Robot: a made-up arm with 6 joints. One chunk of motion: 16 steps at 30 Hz.
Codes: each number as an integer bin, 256 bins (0 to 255) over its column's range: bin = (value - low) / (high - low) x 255, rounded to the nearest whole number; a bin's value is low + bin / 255 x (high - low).
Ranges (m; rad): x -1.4..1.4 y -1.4..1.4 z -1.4..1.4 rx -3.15..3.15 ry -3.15..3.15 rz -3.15..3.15
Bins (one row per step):
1: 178 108 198 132 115 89
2: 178 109 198 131 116 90
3: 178 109 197 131 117 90
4: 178 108 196 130 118 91
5: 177 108 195 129 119 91
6: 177 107 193 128 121 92
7: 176 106 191 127 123 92
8: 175 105 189 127 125 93
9: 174 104 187 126 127 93
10: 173 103 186 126 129 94
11: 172 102 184 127 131 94
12: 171 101 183 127 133 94
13: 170 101 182 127 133 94
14: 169 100 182 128 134 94
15: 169 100 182 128 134 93
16: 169 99 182 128 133 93
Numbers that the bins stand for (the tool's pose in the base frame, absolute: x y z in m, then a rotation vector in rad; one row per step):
1: 0.5545 -0.2141 0.7741 0.1112 -0.3088 -0.9512
2: 0.5545 -0.2031 0.7741 0.0865 -0.2841 -0.9265
3: 0.5545 -0.2031 0.7631 0.0865 -0.2594 -0.9265
4: 0.5545 -0.2141 0.7522 0.0618 -0.2347 -0.9018
5: 0.5435 -0.2141 0.7412 0.0371 -0.2100 -0.9018
6: 0.5435 -0.2251 0.7192 0.0124 -0.1606 -0.8771
7: 0.5325 -0.2361 0.6973 -0.0124 -0.1112 -0.8771
8: 0.5216 -0.2471 0.6753 -0.0124 -0.0618 -0.8524
9: 0.5106 -0.2580 0.6533 -0.0371 -0.0124 -0.8524
10: 0.4996 -0.2690 0.6424 -0.0371 0.0371 -0.8276
11: 0.4886 -0.2800 0.6204 -0.0124 0.0865 -0.8276
12: 0.4776 -0.2910 0.6094 -0.0124 0.1359 -0.8276
13: 0.4667 -0.2910 0.5984 -0.0124 0.1359 -0.8276
14: 0.4557 -0.3020 0.5984 0.0124 0.1606 -0.8276
15: 0.4557 -0.3020 0.5984 0.0124 0.1606 -0.8524
16: 0.4557 -0.3129 0.5984 0.0124 0.1359 -0.8524

